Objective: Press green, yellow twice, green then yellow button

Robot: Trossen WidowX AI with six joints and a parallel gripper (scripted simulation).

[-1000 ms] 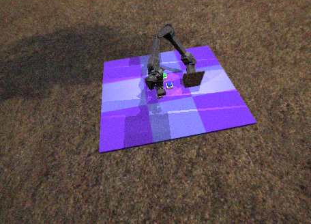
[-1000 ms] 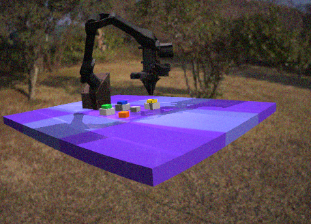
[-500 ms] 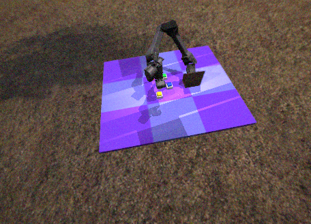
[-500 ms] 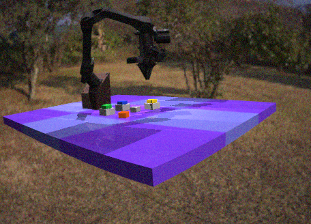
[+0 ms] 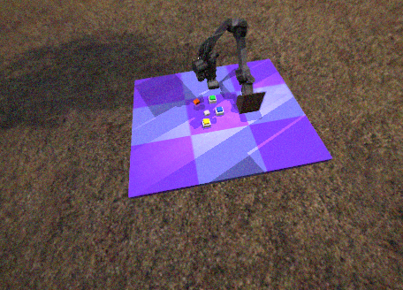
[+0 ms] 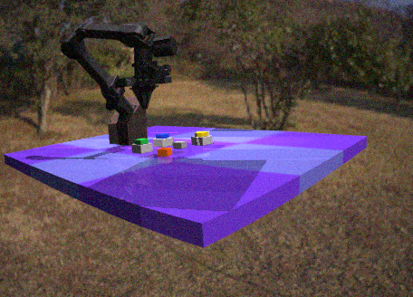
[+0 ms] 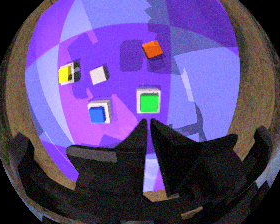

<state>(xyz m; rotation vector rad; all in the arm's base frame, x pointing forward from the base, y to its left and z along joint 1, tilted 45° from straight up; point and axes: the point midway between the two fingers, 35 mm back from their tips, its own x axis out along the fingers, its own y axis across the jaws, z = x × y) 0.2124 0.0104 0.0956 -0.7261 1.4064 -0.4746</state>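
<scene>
The green button is 10 mm behind my gripper tip, 10 mm to the right of it and 100 mm below it. The rest, counted from my gripper tip: yellow button 40 mm ahead, 180 mm to the left, 100 mm below; then blue button 50 mm behind, 90 mm to the left, 100 mm below; then orange block 100 mm ahead, 10 mm to the right, 120 mm below.
</scene>
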